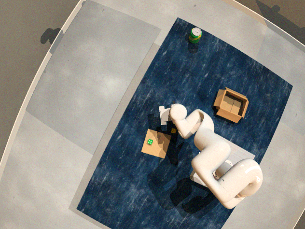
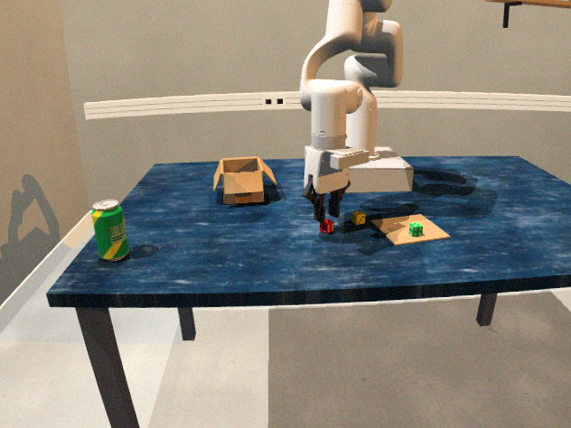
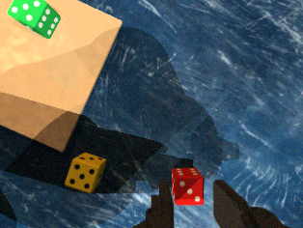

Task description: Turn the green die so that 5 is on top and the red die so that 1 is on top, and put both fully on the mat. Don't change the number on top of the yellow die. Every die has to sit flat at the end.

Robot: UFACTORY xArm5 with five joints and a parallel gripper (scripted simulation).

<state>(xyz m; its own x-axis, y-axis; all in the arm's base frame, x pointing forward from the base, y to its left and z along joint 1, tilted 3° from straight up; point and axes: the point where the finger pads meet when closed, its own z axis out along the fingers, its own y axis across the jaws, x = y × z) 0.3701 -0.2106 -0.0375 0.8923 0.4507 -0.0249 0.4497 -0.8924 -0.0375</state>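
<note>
My gripper is now 4 cm above the red die. From my hand the other things lie so: mat (19 cm to the left, 5 cm below, 4 cm ahead); yellow die (9 cm to the left, 4 cm below, 3 cm behind); green die (19 cm to the left, 8 cm ahead, 3 cm below).
</note>
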